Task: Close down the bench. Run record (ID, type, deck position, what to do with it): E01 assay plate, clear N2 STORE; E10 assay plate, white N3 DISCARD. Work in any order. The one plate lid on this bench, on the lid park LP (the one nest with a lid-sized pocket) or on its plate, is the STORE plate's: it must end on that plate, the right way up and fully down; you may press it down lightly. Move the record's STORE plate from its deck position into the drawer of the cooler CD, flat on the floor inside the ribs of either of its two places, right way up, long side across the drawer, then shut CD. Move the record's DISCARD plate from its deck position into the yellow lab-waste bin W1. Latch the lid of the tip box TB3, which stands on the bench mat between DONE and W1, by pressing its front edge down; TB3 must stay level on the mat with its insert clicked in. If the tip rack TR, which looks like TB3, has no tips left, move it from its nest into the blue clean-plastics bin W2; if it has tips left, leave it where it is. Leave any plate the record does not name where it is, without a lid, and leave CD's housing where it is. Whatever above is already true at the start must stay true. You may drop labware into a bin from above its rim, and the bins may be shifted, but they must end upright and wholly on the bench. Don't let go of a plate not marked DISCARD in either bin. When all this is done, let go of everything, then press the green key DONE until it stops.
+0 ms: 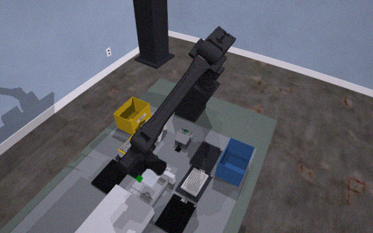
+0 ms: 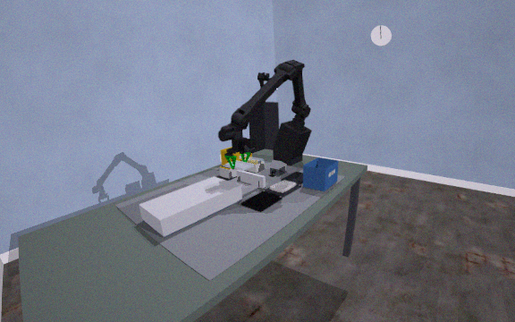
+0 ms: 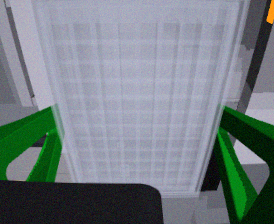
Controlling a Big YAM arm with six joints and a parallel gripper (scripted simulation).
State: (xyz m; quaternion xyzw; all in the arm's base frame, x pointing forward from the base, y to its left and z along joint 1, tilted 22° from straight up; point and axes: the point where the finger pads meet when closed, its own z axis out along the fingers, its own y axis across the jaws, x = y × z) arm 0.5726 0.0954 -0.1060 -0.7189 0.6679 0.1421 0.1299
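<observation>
Now: hand 110 mm above the cooler drawer and 30 mm short of it. The rest, counted from my hand: white cooler CD 170 mm ahead, 100 mm below, 10 mm to the left; plate lid right at my hand; clear plate right at my hand.
</observation>
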